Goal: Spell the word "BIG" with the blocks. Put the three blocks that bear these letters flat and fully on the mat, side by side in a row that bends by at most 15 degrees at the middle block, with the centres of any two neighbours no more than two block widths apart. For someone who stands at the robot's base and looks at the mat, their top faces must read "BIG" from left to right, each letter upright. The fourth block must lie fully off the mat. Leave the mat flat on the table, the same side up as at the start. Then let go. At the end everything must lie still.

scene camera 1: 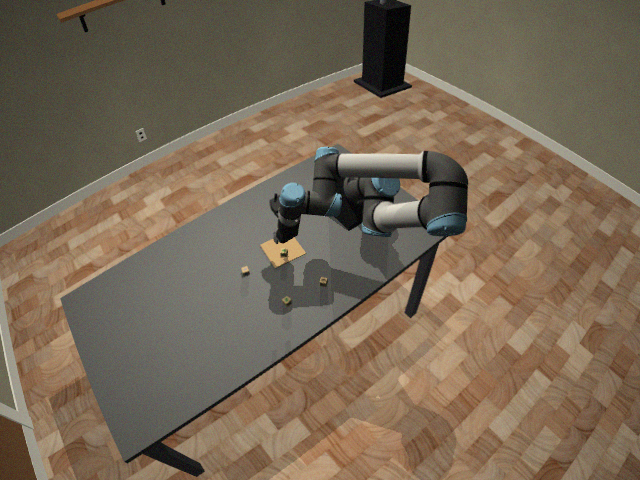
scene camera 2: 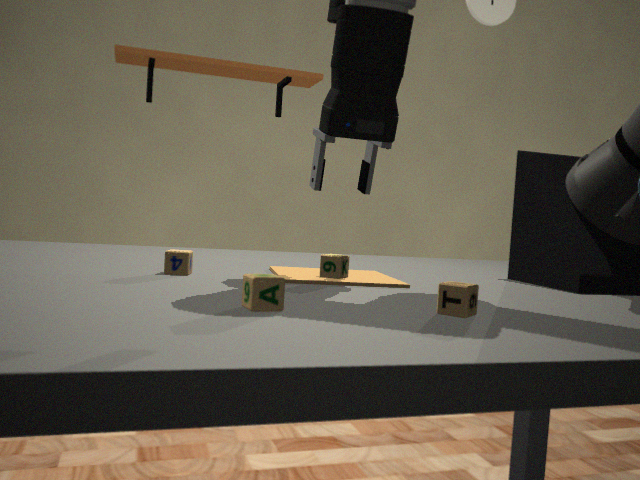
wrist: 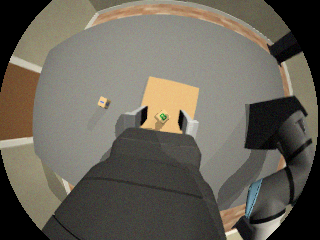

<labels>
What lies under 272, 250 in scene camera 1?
A tan mat.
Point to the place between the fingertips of the gripper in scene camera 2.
339, 190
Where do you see a block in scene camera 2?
261, 292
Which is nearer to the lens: the block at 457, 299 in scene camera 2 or the tan mat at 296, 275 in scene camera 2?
The block.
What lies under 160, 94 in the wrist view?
A tan mat.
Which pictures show the tan mat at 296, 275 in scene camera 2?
Scene camera 1, scene camera 2 and the wrist view: all of them.
</labels>
